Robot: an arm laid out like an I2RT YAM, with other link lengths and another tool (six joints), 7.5 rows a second.
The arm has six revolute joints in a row. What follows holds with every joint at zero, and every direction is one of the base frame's. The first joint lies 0.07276 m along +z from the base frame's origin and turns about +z. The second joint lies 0.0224 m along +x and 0.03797 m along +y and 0.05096 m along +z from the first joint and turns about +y. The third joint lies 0.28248 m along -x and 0.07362 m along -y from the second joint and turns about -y. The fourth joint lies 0.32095 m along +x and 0.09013 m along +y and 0.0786 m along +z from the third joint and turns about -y. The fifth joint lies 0.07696 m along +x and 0.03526 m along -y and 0.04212 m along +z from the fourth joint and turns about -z. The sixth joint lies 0.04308 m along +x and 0.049 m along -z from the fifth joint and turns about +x. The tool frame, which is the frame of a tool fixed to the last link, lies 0.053 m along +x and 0.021 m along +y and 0.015 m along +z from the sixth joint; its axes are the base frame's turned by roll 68.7, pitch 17.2 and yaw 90 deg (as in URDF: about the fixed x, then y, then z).
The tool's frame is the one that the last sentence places.
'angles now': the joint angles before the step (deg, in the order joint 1, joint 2, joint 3, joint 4, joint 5, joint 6). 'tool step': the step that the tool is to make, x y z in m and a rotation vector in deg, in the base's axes. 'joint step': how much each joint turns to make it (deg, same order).
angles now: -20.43 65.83 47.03 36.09 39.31 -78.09
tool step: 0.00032 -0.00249 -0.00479 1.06 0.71 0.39
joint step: -0.50 0.02 -0.02 -1.77 -0.64 1.24
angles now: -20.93 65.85 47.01 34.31 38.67 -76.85
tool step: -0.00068 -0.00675 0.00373 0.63 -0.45 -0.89
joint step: -0.93 0.41 1.06 -1.05 0.16 0.94
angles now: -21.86 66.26 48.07 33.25 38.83 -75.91
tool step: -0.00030 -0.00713 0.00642 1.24 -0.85 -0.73
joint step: -0.98 0.45 1.73 -2.17 0.13 1.91
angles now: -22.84 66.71 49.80 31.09 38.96 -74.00
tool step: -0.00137 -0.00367 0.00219 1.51 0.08 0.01
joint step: -0.69 -0.17 1.06 -3.09 -0.37 1.90
